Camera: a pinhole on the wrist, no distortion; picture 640 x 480 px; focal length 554.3 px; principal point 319.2 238.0 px. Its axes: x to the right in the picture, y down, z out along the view. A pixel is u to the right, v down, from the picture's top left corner.
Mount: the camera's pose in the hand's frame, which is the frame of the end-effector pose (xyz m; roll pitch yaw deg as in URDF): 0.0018 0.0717 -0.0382 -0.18 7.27 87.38
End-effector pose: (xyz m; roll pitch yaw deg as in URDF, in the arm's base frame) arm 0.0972 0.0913 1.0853 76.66 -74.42 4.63
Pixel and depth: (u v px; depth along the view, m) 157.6 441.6 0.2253
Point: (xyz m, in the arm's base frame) 0.0102 -0.0955 1.0272
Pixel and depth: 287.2 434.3 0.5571
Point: -0.1428 -0.4061 0.9605
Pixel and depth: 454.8 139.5 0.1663
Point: -0.0367 -0.0079 1.1596
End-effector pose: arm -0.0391 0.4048 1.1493 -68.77 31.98 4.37
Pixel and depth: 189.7 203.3 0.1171
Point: -0.0531 0.5013 1.1233
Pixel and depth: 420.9 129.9 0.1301
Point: -0.0619 0.5254 1.0737
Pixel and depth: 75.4 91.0 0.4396
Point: 0.1415 0.7885 1.2755
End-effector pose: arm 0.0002 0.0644 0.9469 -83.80 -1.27 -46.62
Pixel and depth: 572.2 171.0 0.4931
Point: 0.3881 0.3214 0.6419
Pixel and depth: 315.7 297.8 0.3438
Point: 0.2057 0.3035 0.8648
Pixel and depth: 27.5 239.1 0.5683
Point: 0.3842 0.4495 1.1592
